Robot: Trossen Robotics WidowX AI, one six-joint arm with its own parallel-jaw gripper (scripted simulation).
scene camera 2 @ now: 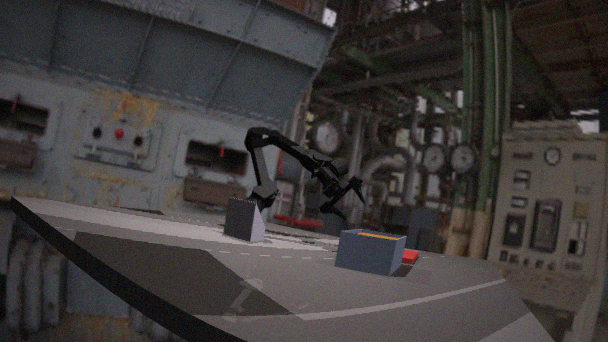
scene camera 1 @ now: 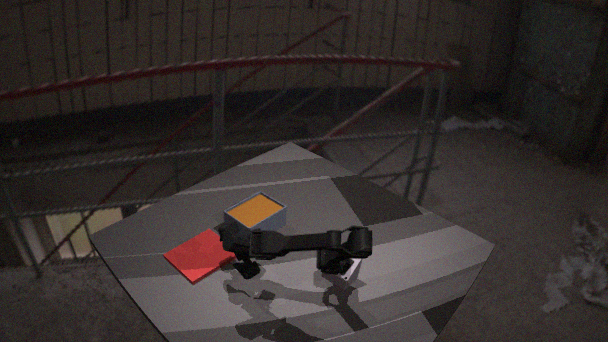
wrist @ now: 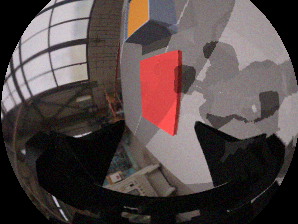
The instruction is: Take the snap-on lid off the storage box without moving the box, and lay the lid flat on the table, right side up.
The gripper is open, holding nothing. Also in view: a red lid and a storage box.
The gripper is seen too in the wrist view.
